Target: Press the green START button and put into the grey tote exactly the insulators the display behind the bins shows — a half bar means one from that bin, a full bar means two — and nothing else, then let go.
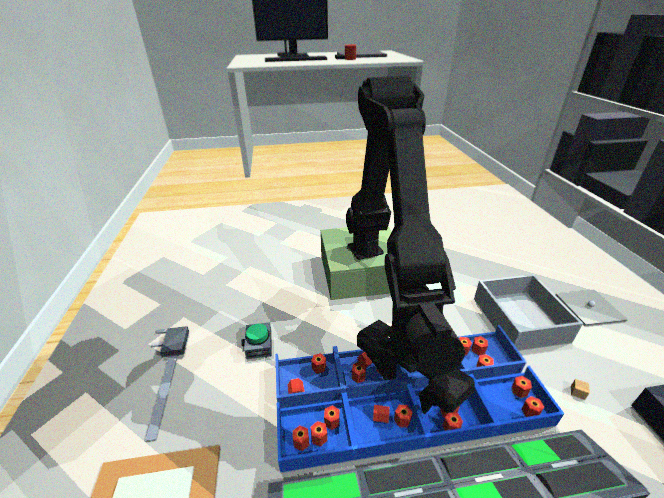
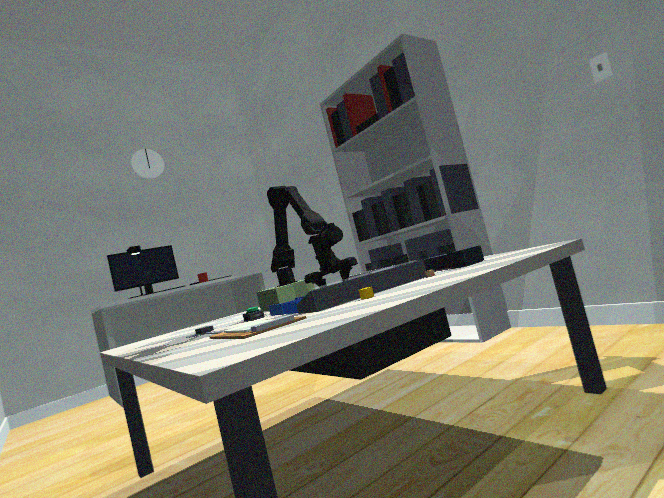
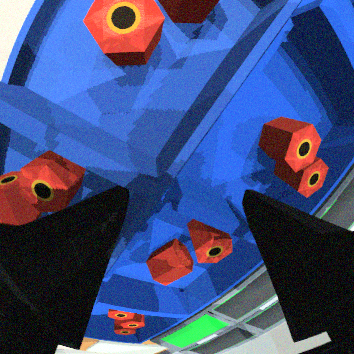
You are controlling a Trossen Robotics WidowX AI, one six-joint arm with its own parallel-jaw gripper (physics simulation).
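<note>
My gripper is low over the blue bins, its fingers wide apart across the middle dividers. The blue divider walls show between the fingertips, and I take it as shut on them; no insulator shows there. Red insulators lie in the bins, such as one in the front row and one tipped over. The green START button is at the left. The grey tote at the right looks empty. The display has one full green bar and two half bars. My arm hides part of the rear bins.
A clear lid lies beside the tote. A wooden cube and a dark box are at the right. A caliper-like tool and an orange-edged frame lie at the left. A yellow cube sits beside the display.
</note>
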